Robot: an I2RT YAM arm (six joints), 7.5 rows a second.
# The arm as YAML. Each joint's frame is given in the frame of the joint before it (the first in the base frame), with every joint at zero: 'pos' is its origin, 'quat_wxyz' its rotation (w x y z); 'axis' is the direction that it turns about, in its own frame. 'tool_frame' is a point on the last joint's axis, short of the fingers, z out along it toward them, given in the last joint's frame.
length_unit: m
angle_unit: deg
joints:
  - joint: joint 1
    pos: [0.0, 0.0, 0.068]
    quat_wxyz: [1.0, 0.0, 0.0, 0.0]
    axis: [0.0, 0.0, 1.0]
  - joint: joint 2
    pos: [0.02, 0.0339, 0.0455]
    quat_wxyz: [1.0, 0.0, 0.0, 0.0]
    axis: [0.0, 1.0, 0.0]
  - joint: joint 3
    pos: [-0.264, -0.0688, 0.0]
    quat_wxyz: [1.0, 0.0, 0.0, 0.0]
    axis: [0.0, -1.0, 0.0]
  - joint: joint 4
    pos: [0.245, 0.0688, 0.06]
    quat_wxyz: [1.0, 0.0, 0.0, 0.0]
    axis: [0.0, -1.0, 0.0]
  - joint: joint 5
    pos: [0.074, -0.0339, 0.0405]
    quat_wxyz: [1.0, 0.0, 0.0, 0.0]
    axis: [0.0, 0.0, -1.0]
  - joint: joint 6
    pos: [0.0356, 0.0, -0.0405]
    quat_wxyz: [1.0, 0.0, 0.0, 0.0]
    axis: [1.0, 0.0, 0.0]
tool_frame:
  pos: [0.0, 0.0, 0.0]
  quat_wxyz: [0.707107, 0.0, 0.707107, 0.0]
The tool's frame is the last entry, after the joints.
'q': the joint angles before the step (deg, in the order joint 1, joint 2, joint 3, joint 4, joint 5, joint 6). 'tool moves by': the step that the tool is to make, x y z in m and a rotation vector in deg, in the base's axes. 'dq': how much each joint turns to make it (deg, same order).
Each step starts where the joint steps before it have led.
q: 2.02, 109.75, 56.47, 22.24, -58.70, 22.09
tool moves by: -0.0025, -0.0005, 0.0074, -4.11, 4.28, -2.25
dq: 0.16, -2.10, 2.28, -11.66, 4.23, -3.41
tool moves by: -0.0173, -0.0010, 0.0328, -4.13, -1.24, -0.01
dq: 0.11, -7.36, 0.47, -10.92, 2.77, -5.21
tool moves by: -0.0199, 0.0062, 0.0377, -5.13, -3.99, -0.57
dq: 1.51, -7.87, 0.64, -7.87, 5.07, -4.06
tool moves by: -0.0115, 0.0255, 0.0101, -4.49, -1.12, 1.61
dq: 4.88, -2.48, 0.43, -3.55, 5.48, -1.82
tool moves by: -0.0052, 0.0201, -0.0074, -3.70, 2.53, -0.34
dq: 3.95, 0.57, -0.02, -2.13, 5.30, 0.75
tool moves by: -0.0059, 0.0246, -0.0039, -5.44, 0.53, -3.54
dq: 5.15, 0.24, -0.01, -0.24, 9.79, 2.82
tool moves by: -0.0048, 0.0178, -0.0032, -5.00, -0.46, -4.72
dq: 4.02, 0.34, 0.02, 0.11, 9.63, 2.88
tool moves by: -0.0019, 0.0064, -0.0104, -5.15, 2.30, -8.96
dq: 2.17, 1.31, 0.05, -1.81, 10.47, 5.49
